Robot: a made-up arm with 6 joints. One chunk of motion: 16 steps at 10 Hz.
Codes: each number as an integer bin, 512 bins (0 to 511) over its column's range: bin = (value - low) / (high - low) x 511, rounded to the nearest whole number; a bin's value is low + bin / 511 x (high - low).
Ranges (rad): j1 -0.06..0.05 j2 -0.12..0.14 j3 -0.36..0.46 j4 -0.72..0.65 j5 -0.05..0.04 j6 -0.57..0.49
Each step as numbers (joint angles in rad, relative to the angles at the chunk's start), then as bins.
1 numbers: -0.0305 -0.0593 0.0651 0.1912 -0.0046 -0.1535
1 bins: 137 119 265 340 258 201
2 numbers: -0.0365 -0.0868 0.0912 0.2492 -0.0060 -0.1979
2 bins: 109 65 281 362 250 179
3 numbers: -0.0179 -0.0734 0.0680 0.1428 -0.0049 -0.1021
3 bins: 196 92 267 322 256 226
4 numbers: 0.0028 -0.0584 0.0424 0.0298 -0.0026 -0.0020
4 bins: 292 121 251 280 269 274
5 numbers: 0.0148 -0.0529 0.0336 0.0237 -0.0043 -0.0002
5 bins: 347 132 245 277 259 275
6 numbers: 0.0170 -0.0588 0.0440 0.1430 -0.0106 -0.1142
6 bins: 358 120 252 322 224 220
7 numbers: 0.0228 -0.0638 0.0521 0.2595 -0.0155 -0.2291
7 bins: 385 110 257 365 196 164
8 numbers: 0.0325 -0.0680 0.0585 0.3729 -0.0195 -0.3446
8 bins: 430 102 261 408 173 109
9 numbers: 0.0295 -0.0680 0.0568 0.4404 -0.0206 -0.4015
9 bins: 416 102 260 433 167 81
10 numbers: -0.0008 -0.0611 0.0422 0.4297 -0.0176 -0.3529
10 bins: 275 116 251 429 184 105
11 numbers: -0.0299 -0.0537 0.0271 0.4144 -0.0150 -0.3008
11 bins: 140 130 241 423 199 130
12 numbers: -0.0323 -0.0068 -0.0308 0.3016 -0.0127 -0.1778
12 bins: 129 222 205 381 212 189
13 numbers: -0.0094 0.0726 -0.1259 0.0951 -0.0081 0.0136
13 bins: 235 379 146 304 238 281
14 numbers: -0.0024 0.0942 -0.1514 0.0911 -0.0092 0.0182
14 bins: 268 421 130 303 232 284
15 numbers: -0.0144 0.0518 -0.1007 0.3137 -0.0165 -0.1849
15 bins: 212 338 162 386 190 186
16 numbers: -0.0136 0.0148 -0.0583 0.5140 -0.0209 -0.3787
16 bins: 216 265 188 460 165 92
